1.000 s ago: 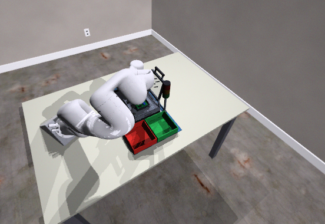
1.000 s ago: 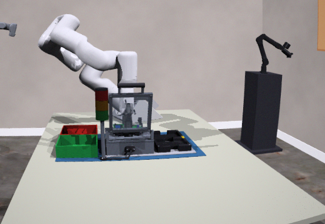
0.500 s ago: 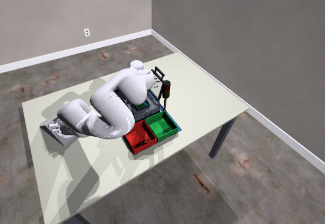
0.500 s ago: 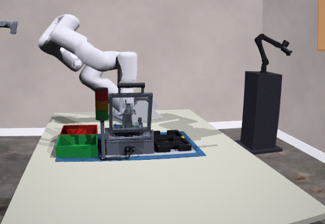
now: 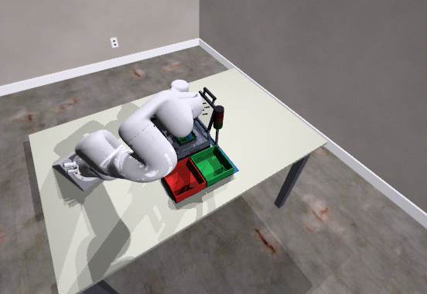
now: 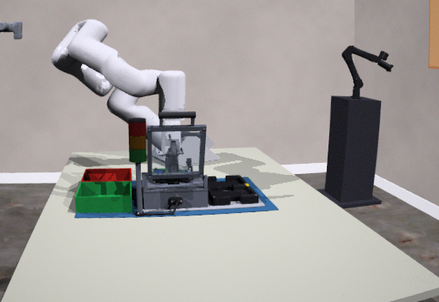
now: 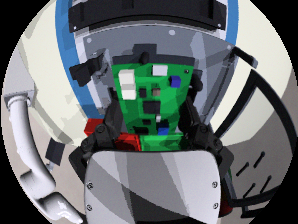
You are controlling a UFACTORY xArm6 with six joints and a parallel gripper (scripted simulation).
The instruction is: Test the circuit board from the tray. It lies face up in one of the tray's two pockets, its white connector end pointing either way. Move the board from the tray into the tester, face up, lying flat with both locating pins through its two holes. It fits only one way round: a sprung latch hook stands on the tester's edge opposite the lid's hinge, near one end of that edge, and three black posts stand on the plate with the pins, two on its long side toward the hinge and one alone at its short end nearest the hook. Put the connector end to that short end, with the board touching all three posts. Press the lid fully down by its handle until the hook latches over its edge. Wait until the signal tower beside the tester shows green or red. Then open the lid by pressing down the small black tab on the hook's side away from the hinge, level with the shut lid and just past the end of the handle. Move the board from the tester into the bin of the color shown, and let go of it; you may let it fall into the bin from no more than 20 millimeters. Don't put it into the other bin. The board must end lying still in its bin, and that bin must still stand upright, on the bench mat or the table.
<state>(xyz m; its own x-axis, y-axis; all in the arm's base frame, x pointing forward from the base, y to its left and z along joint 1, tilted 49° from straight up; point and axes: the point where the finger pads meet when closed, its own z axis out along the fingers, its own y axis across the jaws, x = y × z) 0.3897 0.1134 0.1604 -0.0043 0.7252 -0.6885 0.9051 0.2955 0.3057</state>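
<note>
The green circuit board lies right at my hand. Also, from my hand: tester plate (10 mm ahead, 10 mm to the left, 10 mm below); then green bin (50 mm ahead, 200 mm to the right, 70 mm below); then clear lid (130 mm ahead, 100 mm above).
</note>
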